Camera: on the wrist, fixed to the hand. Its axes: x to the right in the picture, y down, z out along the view.
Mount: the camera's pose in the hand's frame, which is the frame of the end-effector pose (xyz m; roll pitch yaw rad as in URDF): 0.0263 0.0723 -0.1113 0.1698 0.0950 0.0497
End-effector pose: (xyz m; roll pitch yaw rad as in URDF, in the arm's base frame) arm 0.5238 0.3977 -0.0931 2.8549 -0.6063 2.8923
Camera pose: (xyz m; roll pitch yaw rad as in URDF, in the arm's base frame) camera 0.5824 0.4219 0.0264 3.0390 -0.7113 2.8651
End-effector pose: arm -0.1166 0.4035 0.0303 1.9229 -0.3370 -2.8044
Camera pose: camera -0.0806 0.3319 0.1393 2.0614 -0.4153 -2.7257
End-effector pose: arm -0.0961 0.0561 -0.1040 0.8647 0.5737 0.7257
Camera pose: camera -0.1739 0.1630 -0.1327 1.1018 0.5940 0.8519
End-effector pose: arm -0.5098 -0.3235 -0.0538 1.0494 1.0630 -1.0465
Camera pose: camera -0.3855 -0.2737 -0.0733 1.4083 1.0571 -0.8272
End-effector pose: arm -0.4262 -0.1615 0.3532 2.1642 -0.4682 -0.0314
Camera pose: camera -0.4562 -0.1087 0.4741 2.3019 -0.5617 0.0289
